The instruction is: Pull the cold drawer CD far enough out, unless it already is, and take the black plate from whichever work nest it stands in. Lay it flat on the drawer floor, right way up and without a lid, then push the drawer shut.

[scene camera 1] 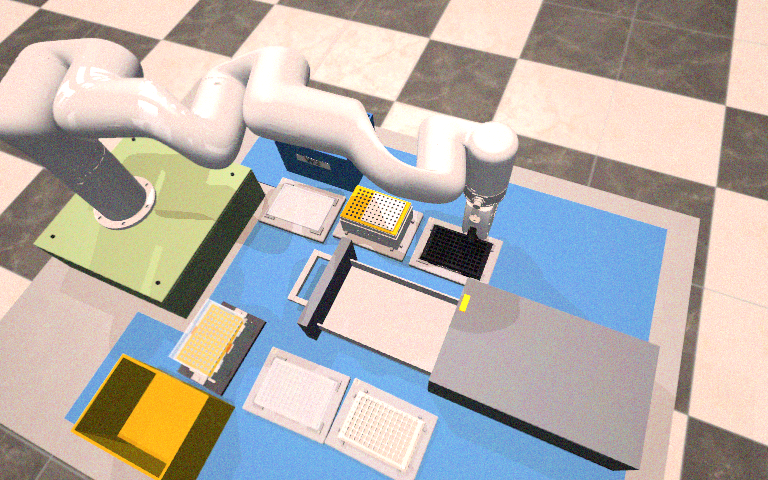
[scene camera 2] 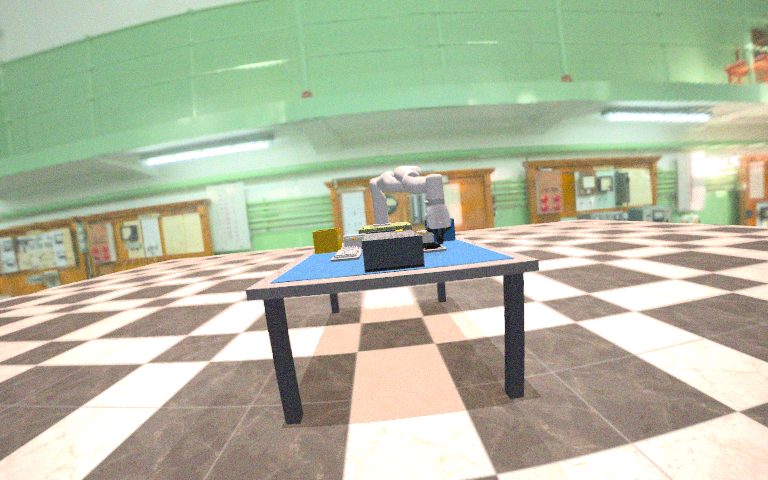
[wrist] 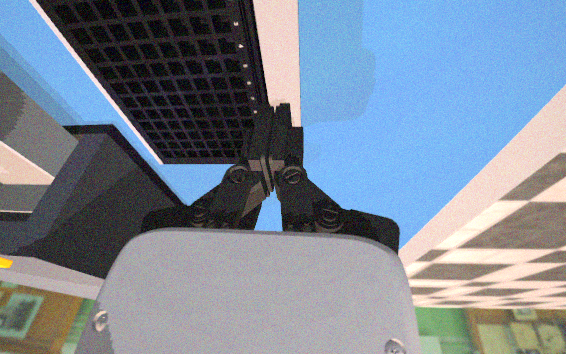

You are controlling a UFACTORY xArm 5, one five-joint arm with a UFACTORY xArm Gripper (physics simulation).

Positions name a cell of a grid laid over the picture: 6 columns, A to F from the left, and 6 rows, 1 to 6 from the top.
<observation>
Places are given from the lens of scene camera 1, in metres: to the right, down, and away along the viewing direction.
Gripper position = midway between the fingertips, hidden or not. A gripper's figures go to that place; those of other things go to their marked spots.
gripper (scene camera 1: D3): 0.19, -0.01, 0.93
black plate (scene camera 1: D4): 0.13, 0.02, 0.93
yellow-topped tip rack (scene camera 1: C3): -0.01, -0.04, 0.90
white plate (scene camera 1: C6): -0.01, 0.33, 0.78
The marked spots on the white plate and the black plate are 0.37 m apart.
</observation>
